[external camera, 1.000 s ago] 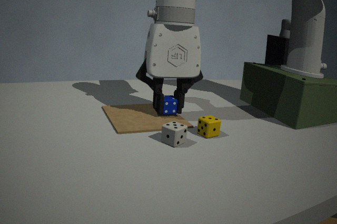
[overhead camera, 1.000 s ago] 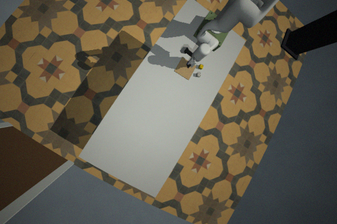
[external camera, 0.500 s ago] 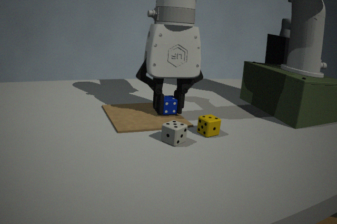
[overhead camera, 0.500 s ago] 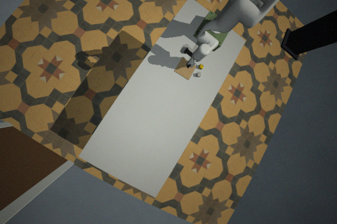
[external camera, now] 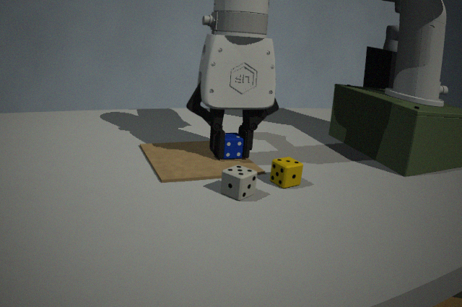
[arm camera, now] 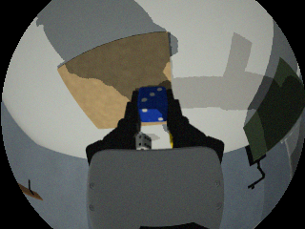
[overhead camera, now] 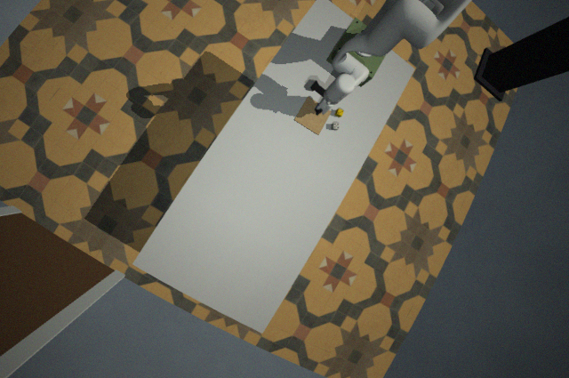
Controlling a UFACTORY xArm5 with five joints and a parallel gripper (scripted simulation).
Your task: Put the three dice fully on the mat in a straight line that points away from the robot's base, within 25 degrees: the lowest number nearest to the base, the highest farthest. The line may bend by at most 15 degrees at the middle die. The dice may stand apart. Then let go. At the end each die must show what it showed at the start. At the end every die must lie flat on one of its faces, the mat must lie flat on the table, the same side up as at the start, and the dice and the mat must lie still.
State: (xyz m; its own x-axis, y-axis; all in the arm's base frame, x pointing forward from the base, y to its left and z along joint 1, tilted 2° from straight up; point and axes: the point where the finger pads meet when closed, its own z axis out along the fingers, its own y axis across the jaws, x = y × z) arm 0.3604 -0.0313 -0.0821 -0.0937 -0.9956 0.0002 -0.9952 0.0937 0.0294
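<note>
The blue die is 1 cm below my hand. From my hand the other things lie so: white die: 11 cm to the left, 4 cm ahead, 1 cm below; yellow die: 10 cm to the left, 3 cm behind, 1 cm below; tan mat: 5 cm ahead, 2 cm below, 1 cm to the right.
</note>
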